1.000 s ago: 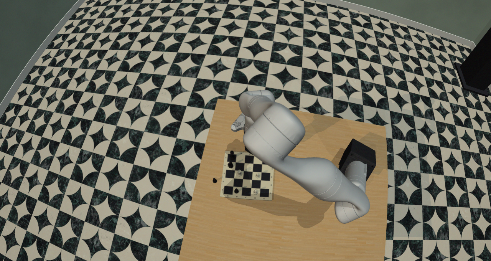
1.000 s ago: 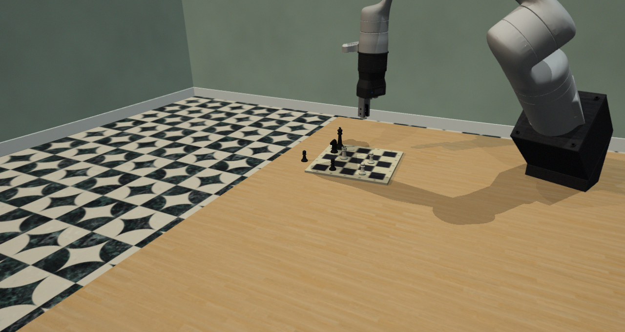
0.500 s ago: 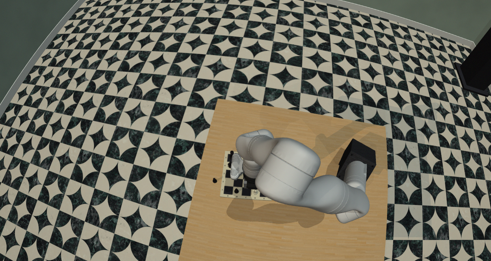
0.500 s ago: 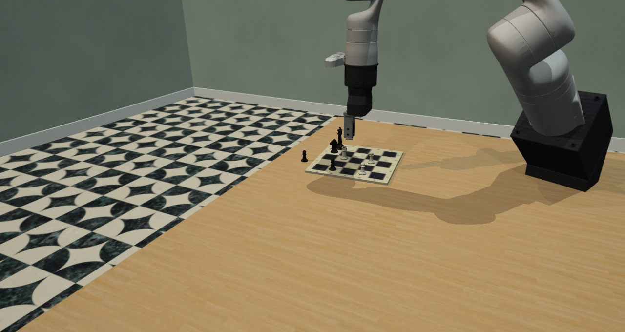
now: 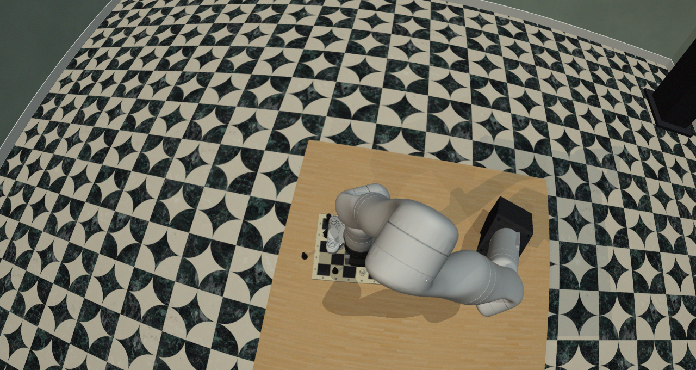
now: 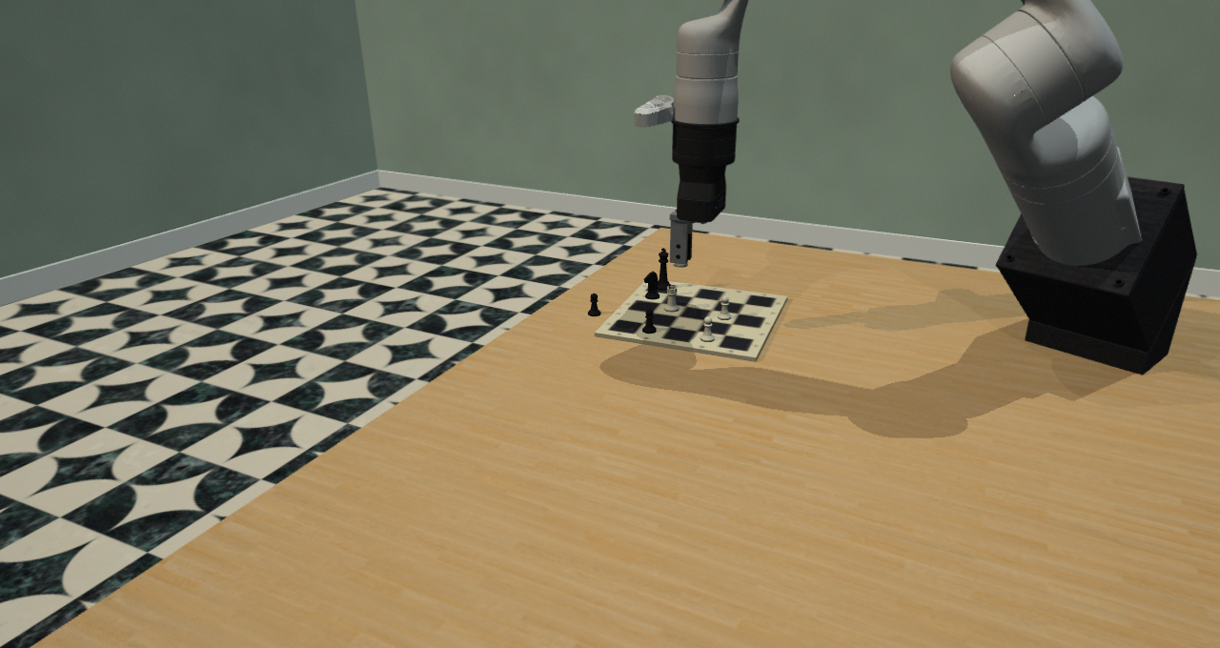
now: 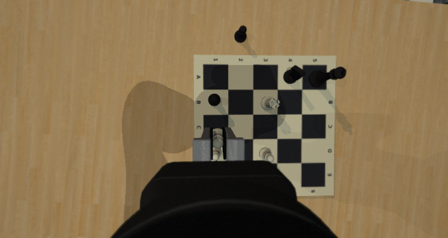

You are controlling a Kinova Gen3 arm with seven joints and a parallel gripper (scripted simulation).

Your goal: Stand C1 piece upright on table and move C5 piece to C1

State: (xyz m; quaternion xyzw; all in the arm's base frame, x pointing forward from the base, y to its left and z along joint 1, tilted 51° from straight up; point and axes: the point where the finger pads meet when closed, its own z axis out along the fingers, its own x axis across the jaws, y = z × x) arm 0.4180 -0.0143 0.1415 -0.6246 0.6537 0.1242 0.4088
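Right now my hand is 1 cm short of the chessboard, 7 cm to the left of it and 12 cm above it. Also, from my hand: black knight: 9 cm ahead, 10 cm to the right, 11 cm below; black king: 9 cm ahead, 14 cm to the right, 9 cm below.
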